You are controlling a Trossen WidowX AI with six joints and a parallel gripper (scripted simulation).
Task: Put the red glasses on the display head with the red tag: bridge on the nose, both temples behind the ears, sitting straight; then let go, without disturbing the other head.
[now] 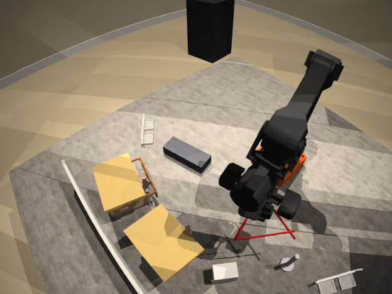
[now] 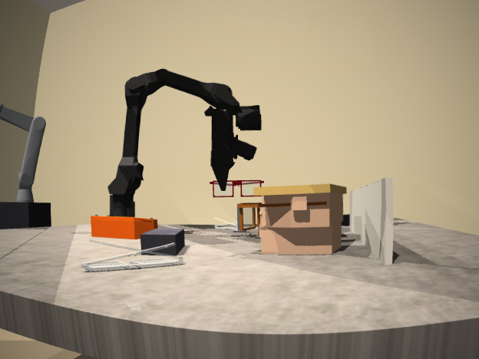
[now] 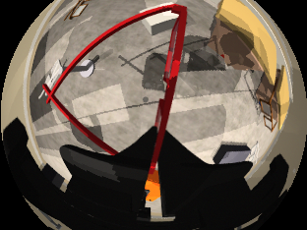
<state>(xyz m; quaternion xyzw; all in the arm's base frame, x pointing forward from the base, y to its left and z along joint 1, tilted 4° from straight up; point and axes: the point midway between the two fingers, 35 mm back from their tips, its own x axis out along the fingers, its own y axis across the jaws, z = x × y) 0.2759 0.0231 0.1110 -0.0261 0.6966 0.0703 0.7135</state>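
My gripper tip is 3 cm short of the stand, 16 cm to the right of it and 9 cm above it. From my gripper tip the other things lie so: small white box 16 cm ahead, 4 cm to the left, 9 cm below; then white wall strip 30 cm ahead, 25 cm to the right, 6 cm below; then display head 15 cm ahead, 33 cm to the right, 6 cm below.
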